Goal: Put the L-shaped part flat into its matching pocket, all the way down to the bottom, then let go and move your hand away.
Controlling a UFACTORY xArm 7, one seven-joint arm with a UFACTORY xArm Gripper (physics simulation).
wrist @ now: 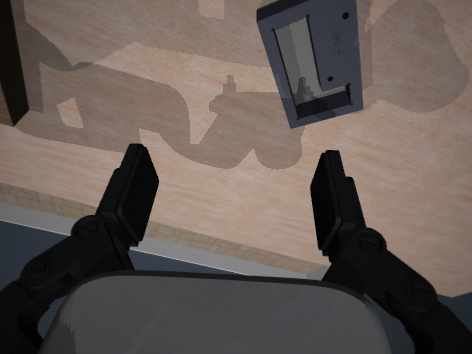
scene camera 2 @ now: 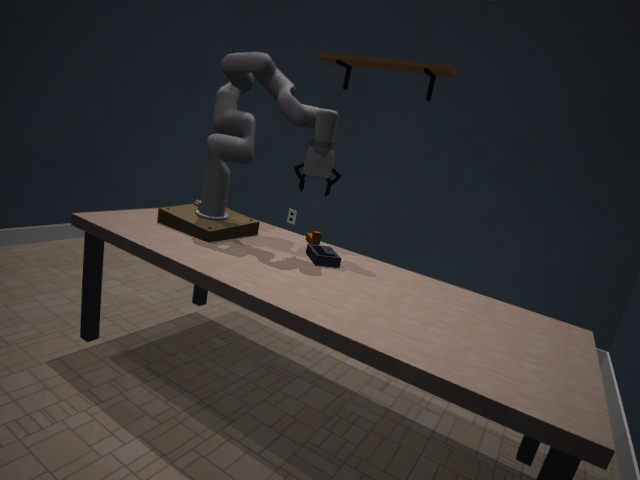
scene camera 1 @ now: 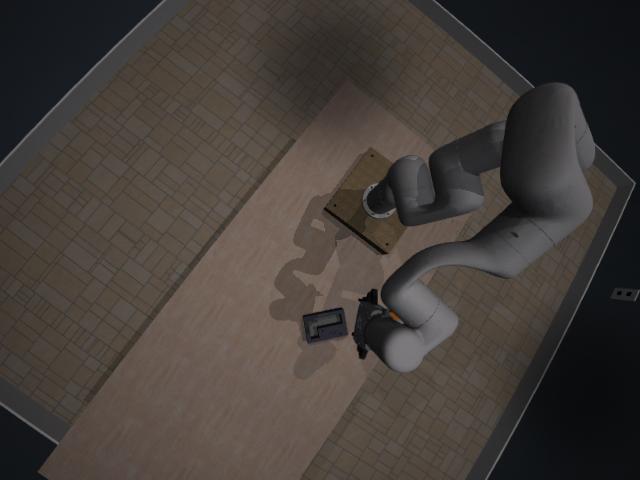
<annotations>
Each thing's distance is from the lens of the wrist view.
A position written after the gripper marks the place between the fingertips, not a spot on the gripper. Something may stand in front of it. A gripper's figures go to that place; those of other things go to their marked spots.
gripper (wrist: 233, 165): 0.14 m
dark block with L-shaped pocket (wrist: 315, 59): 0.34 m
</annotations>
